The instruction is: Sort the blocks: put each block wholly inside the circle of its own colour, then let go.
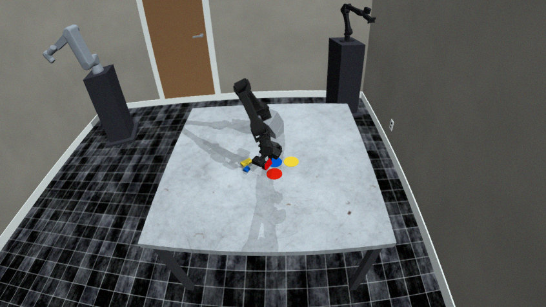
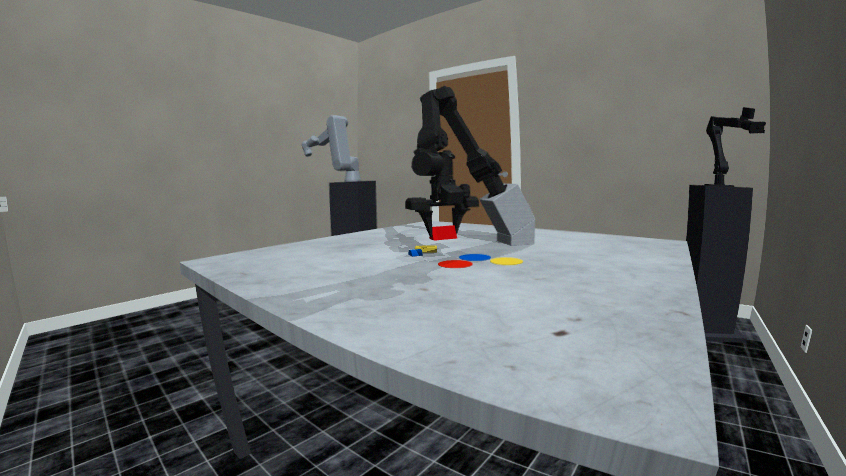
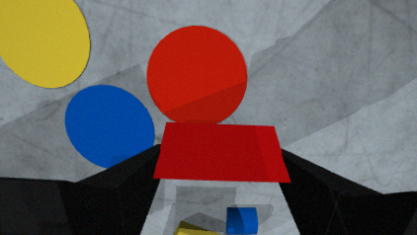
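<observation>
Right now the red circle is 11 cm below my hand, 4 cm to the left of it and 1 cm ahead of it. The rest, counted from my hand: small blue block (11 cm to the right, 10 cm below, 7 cm behind); red block (3 cm below); blue circle (11 cm below, 8 cm behind, 6 cm to the left).
</observation>
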